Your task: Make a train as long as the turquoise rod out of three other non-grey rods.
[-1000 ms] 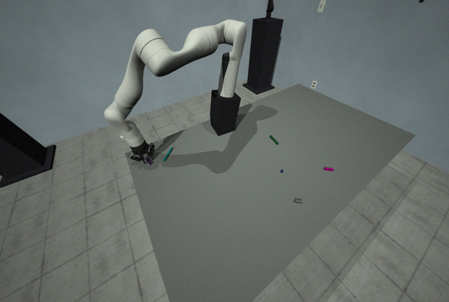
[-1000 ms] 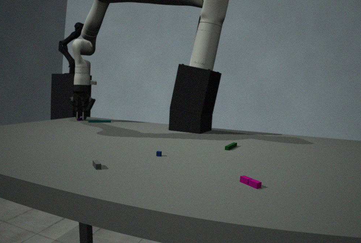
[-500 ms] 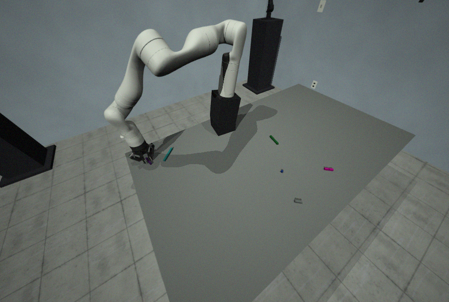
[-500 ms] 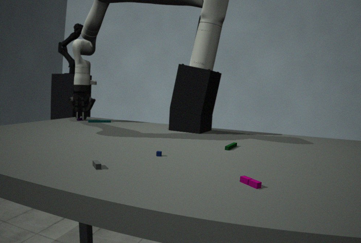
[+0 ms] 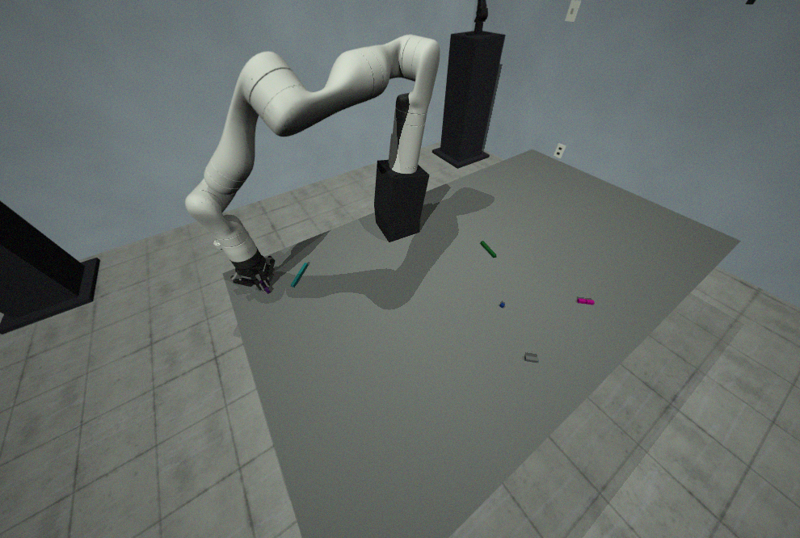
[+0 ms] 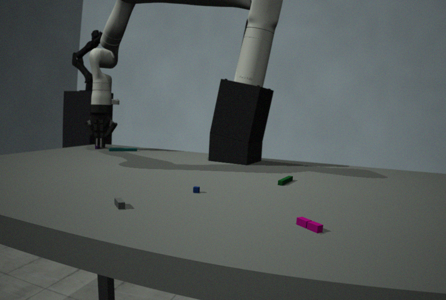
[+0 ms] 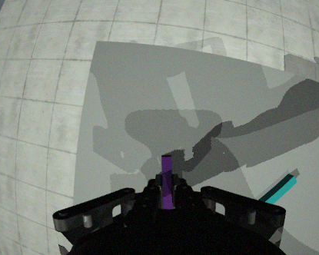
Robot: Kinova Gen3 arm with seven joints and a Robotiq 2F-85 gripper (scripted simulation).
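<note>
My gripper is now 10 mm short of the turquoise rod, 110 mm to the right of it and 10 mm above it. From my hand the other things lie so: small blue rod: 460 mm ahead, 580 mm to the left, 10 mm below; green rod: 260 mm ahead, 720 mm to the left, 10 mm below; purple rod: 10 mm below.
</note>
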